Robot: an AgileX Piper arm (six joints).
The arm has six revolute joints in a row. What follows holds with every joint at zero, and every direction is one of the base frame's.
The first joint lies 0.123 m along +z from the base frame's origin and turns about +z.
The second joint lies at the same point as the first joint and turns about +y.
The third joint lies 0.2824 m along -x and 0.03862 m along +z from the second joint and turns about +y.
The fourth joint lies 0.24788 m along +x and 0.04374 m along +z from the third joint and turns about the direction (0.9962, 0, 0.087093).
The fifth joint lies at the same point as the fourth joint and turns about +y.
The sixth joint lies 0.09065 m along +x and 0.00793 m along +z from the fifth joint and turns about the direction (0.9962, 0, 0.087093).
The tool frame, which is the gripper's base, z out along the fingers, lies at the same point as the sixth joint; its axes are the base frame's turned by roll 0, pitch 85.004 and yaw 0 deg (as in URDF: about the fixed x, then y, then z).
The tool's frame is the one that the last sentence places.
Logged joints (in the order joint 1, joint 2, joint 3, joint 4, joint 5, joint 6), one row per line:
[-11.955 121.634 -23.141 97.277 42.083 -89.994]
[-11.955 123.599 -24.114 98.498 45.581 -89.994]
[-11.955 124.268 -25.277 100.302 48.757 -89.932]
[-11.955 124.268 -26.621 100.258 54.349 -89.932]
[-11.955 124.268 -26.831 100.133 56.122 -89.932]
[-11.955 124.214 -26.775 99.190 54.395 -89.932]
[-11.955 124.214 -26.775 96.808 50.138 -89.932]
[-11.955 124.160 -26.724 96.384 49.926 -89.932]
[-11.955 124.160 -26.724 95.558 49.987 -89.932]
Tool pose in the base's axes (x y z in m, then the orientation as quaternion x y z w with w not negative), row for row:
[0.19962 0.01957 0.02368 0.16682 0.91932 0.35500 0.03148]
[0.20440 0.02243 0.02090 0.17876 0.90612 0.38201 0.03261]
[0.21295 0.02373 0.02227 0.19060 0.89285 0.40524 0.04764]
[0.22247 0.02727 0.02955 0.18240 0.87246 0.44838 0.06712]
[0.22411 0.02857 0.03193 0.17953 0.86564 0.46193 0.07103]
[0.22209 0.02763 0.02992 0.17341 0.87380 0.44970 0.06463]
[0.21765 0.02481 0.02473 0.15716 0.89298 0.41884 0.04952]
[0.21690 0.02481 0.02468 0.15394 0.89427 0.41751 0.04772]
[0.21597 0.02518 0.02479 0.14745 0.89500 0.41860 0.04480]
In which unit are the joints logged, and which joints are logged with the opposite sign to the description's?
The joints are logged in degrees. Opposite sign: none.
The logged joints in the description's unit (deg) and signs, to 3 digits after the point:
[-11.955 121.634 -23.141 97.277 42.083 -89.994]
[-11.955 123.599 -24.114 98.498 45.581 -89.994]
[-11.955 124.268 -25.277 100.302 48.757 -89.932]
[-11.955 124.268 -26.621 100.258 54.349 -89.932]
[-11.955 124.268 -26.831 100.133 56.122 -89.932]
[-11.955 124.214 -26.775 99.190 54.395 -89.932]
[-11.955 124.214 -26.775 96.808 50.138 -89.932]
[-11.955 124.160 -26.724 96.384 49.926 -89.932]
[-11.955 124.160 -26.724 95.558 49.987 -89.932]

